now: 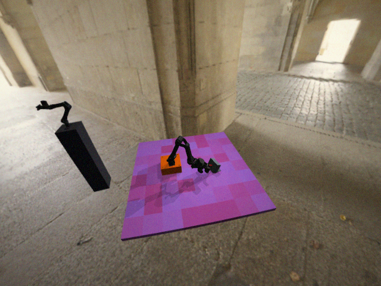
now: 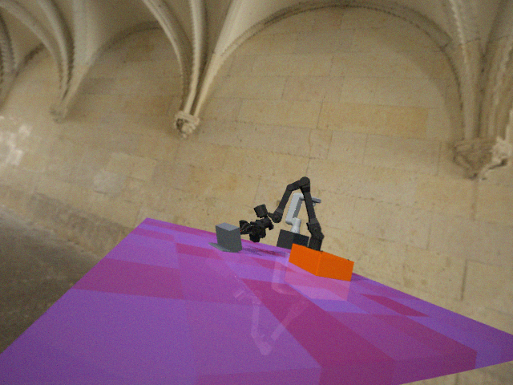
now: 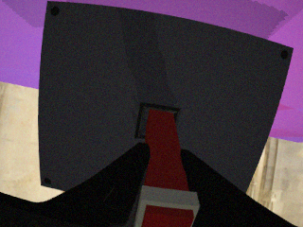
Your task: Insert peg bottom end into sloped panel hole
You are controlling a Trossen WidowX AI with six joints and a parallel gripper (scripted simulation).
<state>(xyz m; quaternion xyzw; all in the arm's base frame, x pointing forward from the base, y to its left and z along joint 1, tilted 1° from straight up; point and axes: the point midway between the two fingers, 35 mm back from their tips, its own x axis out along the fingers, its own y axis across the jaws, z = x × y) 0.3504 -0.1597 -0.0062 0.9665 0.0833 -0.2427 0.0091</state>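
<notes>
Now: gripper tip 6 cm short of the grey sloped panel, 1 cm to the right of it and 3 cm above it. The rest, counted from my gripper tip: red square peg: 1 cm behind, 1 cm above.
</notes>
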